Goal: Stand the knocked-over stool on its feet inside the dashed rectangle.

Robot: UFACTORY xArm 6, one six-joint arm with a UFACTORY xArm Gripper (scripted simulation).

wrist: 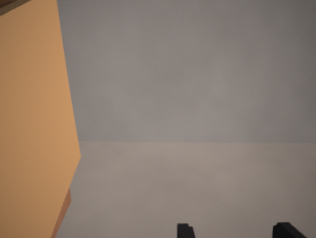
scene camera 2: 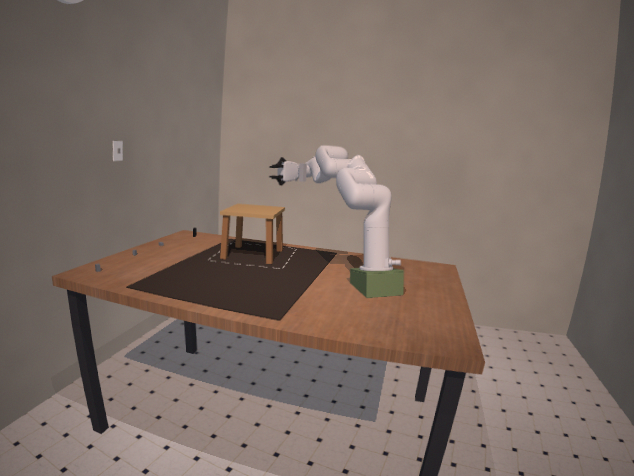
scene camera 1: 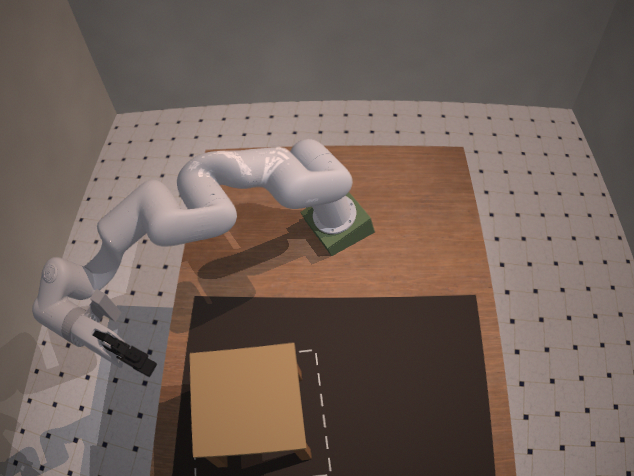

Labels:
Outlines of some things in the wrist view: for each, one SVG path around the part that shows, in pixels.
A wooden stool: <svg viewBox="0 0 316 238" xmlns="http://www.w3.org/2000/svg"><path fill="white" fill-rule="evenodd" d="M0 0L0 238L51 238L81 157L64 56L57 0Z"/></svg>

